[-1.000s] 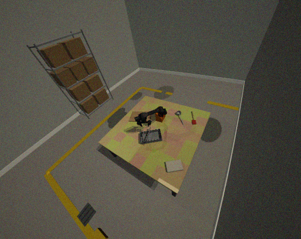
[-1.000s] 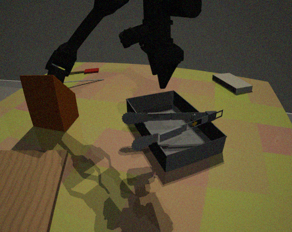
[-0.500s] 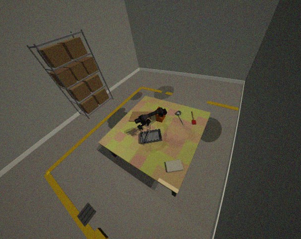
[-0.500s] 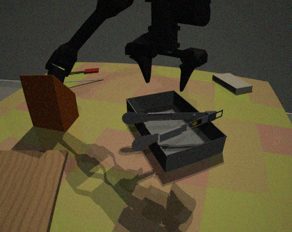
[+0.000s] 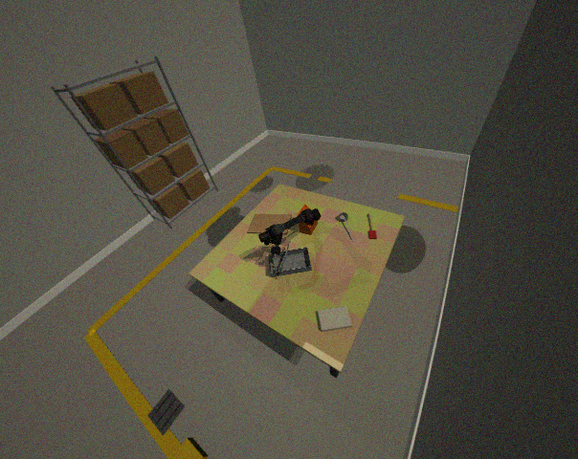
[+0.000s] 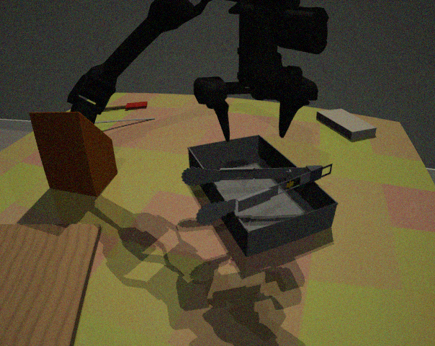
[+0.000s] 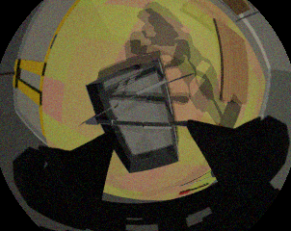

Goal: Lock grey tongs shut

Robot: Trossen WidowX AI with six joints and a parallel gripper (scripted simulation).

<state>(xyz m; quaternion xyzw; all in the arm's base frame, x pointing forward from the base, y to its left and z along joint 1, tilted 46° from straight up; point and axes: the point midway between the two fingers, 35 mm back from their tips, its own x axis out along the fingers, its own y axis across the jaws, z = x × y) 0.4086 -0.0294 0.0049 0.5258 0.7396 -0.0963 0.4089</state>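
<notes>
The roasting tin lies 130 mm below my gripper tip, 60 mm to the left of it and 10 mm behind it. From my gripper tip the other things lie so: board: 340 mm to the right, 290 mm behind, 150 mm below; then grey slab: 530 mm to the left, 200 mm ahead, 140 mm below.
</notes>
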